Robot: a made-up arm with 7 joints.
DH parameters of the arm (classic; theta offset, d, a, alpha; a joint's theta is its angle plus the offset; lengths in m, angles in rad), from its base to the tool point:
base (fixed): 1.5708 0.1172 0 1.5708
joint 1: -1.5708 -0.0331 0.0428 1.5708
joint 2: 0 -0.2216 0.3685 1.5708
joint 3: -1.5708 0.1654 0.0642 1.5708
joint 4: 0 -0.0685 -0.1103 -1.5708
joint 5: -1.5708 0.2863 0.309 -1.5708
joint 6: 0 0.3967 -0.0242 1.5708
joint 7: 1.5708 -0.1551 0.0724 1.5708
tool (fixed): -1.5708 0.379 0 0
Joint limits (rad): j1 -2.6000..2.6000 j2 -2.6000..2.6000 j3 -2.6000..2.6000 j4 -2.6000..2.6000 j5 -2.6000..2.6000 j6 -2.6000..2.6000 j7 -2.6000..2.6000
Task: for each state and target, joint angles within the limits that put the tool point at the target. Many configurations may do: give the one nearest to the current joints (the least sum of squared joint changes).
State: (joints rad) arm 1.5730 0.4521 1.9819 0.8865 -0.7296 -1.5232 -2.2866
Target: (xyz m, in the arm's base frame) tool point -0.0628 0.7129 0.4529
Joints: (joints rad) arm 1.2180 0.0300 2.1217 0.8314 -0.3478 -1.4306 -2.4102
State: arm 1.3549 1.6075 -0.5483 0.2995 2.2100 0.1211 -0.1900
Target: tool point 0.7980 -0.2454 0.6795
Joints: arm 1.6346 2.0119 -0.4226 0.2430 2.3226 0.6913 -0.5088
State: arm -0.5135 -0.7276 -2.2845 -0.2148 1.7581 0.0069 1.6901
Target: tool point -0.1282 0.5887 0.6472
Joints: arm 0.1405 -0.5534 -2.5678 -0.3056 1.7349 0.1495 1.6666
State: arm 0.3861 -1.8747 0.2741 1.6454 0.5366 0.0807 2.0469
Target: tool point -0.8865 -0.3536 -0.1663
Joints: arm 0.2545 -1.1573 0.6560 1.8320 1.3050 0.5068 1.9242
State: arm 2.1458 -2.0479 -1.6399 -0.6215 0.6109 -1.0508 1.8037
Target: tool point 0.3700 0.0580 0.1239
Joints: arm 2.1222 -1.7933 -1.8510 -0.2339 0.3535 -1.1005 1.6995
